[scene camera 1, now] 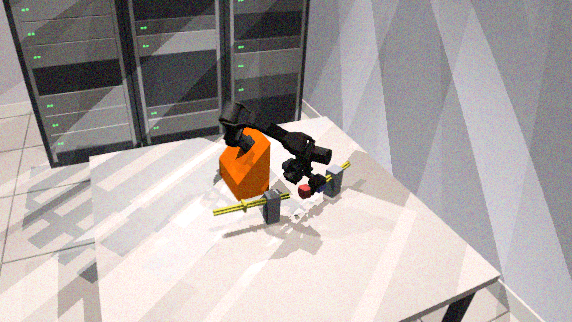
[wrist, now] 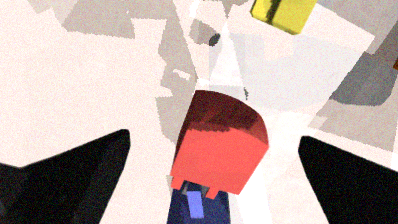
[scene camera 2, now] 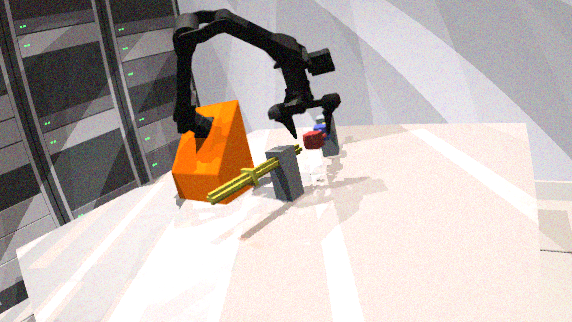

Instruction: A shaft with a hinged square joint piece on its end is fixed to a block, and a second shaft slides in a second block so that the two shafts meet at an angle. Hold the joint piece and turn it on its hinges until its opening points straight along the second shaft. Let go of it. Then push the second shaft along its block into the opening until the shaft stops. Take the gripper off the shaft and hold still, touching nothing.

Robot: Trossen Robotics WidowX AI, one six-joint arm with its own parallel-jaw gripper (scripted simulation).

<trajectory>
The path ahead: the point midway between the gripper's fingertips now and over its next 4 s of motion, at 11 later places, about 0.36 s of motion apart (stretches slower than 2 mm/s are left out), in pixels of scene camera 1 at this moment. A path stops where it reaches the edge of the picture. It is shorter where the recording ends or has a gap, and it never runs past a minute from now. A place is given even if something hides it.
My gripper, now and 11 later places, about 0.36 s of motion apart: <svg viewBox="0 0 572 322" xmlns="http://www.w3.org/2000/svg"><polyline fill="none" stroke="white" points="303,189 305,183 305,176 305,169 305,166 301,170 296,173 292,177 288,180 285,181 278,184 266,189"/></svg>
</trajectory>
